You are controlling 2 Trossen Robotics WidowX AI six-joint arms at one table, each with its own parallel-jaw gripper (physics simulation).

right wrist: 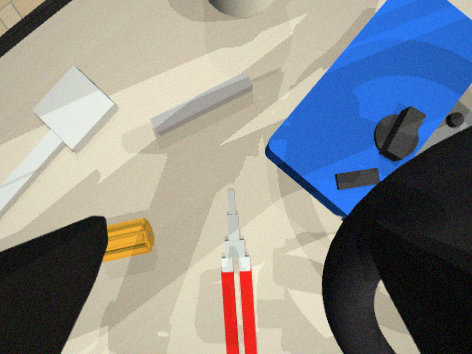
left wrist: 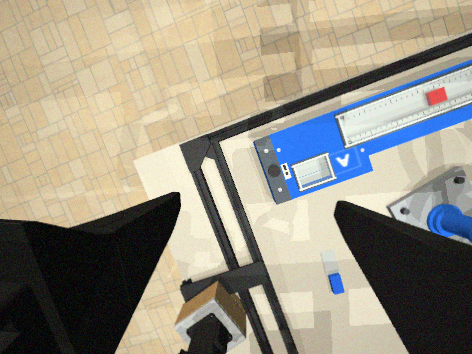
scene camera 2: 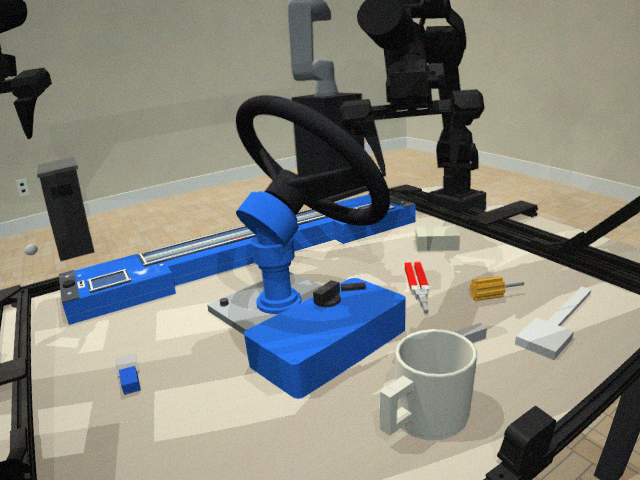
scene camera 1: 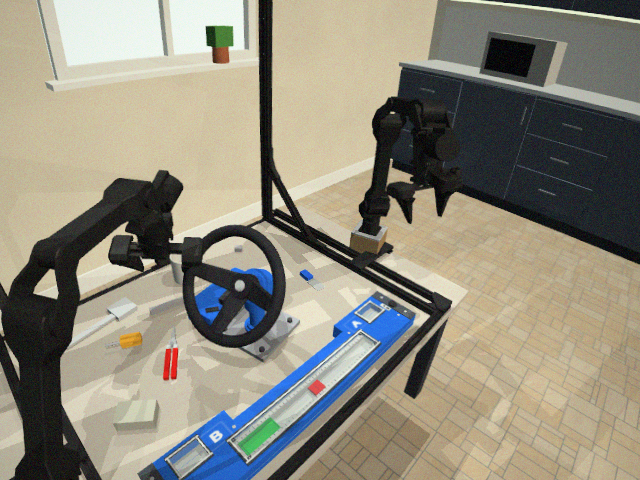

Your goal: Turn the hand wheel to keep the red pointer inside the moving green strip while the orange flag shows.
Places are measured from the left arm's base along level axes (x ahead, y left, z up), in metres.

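Pixels of known places: left gripper, between the fingertips: (left wrist: 257,203) (scene camera 2: 4,141) (scene camera 1: 425,220); right gripper, between the fingertips: (right wrist: 241,231) (scene camera 2: 419,172) (scene camera 1: 163,270); left arm's base, origin of its link: (left wrist: 209,333) (scene camera 1: 369,229); right arm's base, origin of its link: (scene camera 2: 457,192).
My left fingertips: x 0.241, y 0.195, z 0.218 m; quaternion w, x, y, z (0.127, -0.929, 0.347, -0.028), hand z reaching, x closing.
For each thing: its middle in the pictures, then the offset to it from my left fingertips. "spot": a spot on its surface instead.
- blue gauge, a spot on its surface: (scene camera 1: 289,384) spot: 0.394 m ahead, 0.154 m right, 0.258 m down
- red pointer, a spot on its surface: (scene camera 1: 316,387) (left wrist: 447,89) spot: 0.374 m ahead, 0.099 m right, 0.258 m down
- green strip, a spot on its surface: (scene camera 1: 260,435) spot: 0.523 m ahead, 0.147 m right, 0.258 m down
- grey mug, middle of its body: (scene camera 2: 425,387) (scene camera 1: 188,263) 0.173 m ahead, 0.624 m right, 0.251 m down
- Red-handled pliers, middle of its body: (right wrist: 236,275) (scene camera 2: 418,286) (scene camera 1: 172,351) 0.429 m ahead, 0.462 m right, 0.293 m down
- orange screwdriver, middle of its body: (right wrist: 104,243) (scene camera 2: 498,286) (scene camera 1: 123,341) 0.475 m ahead, 0.580 m right, 0.282 m down
- pale block, middle of its body: (scene camera 2: 437,238) (scene camera 1: 136,415) 0.600 m ahead, 0.402 m right, 0.283 m down
The black hand wheel (scene camera 1: 279,284) (scene camera 2: 320,127) (right wrist: 345,300) stands tilted on its blue column. On the blue gauge (scene camera 1: 289,384) the red pointer (scene camera 1: 316,387) (left wrist: 436,96) is near the middle of the slot, apart from the green strip (scene camera 1: 260,435), which lies near the B end. I see no orange flag. My right gripper (scene camera 1: 162,259) (scene camera 2: 419,155) (right wrist: 241,231) is open, with one finger close by the wheel's rim; whether it touches is unclear, and the rim partly hides it in the right wrist view. My left gripper (scene camera 1: 425,218) (left wrist: 257,203) is open, high beyond the table's side.
A blue box (scene camera 2: 330,330) (right wrist: 350,100) with a black knob and a grey mug (scene camera 2: 436,392) stand behind the wheel. Red-handled pliers (scene camera 1: 170,361) (right wrist: 239,310), an orange screwdriver (scene camera 1: 130,339) (scene camera 2: 487,288) and a pale block (scene camera 1: 135,414) (scene camera 2: 437,239) lie beside it. A dark frame edges the table.
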